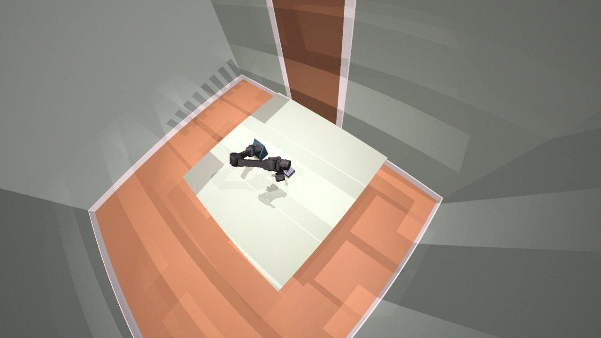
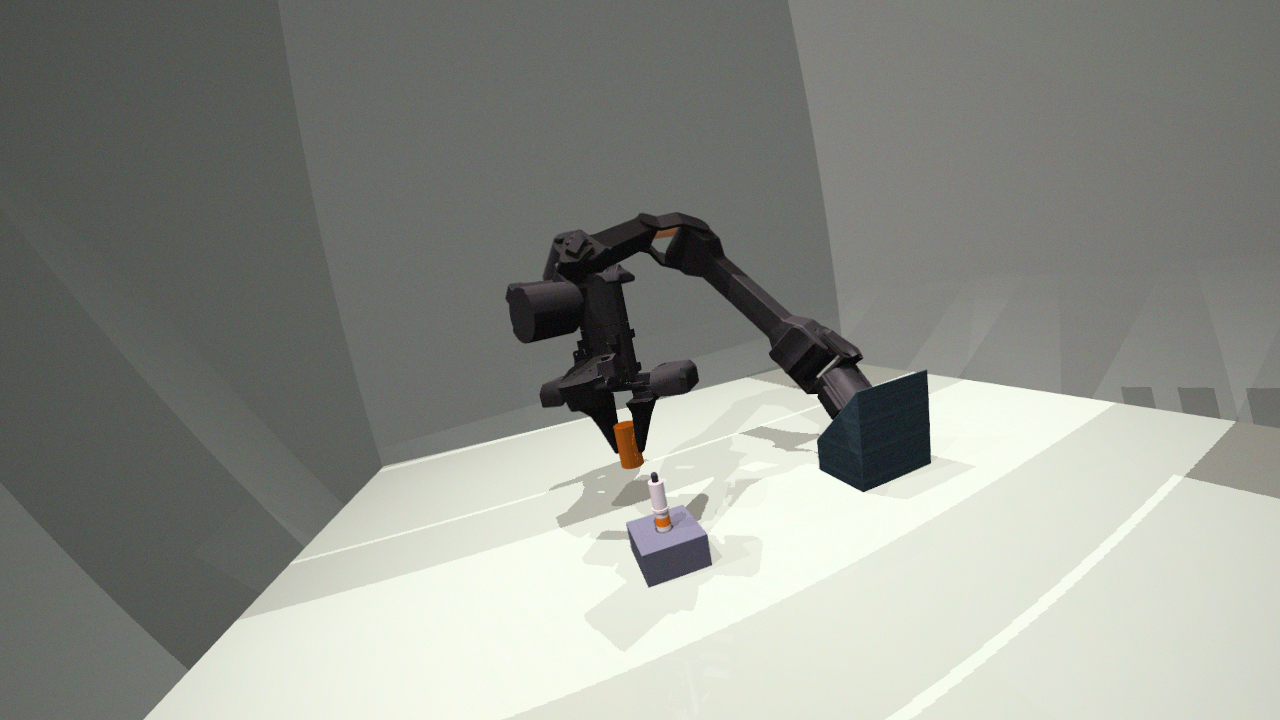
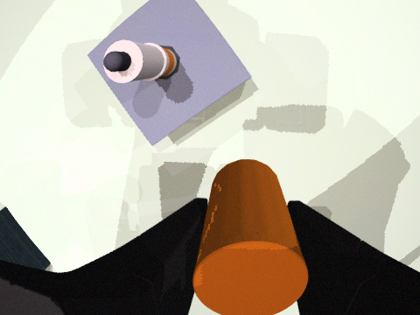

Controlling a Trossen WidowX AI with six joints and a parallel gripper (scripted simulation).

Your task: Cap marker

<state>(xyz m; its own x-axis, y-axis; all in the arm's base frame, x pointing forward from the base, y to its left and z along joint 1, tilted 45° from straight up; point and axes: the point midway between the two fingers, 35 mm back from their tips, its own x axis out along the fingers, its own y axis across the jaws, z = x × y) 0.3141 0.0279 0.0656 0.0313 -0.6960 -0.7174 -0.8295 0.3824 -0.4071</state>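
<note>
My gripper tip is now 9 cm above the holder block, 7 cm to the right of it and 1 cm past it. The rest, counted from my gripper tip: orange cap 1 cm above.
</note>
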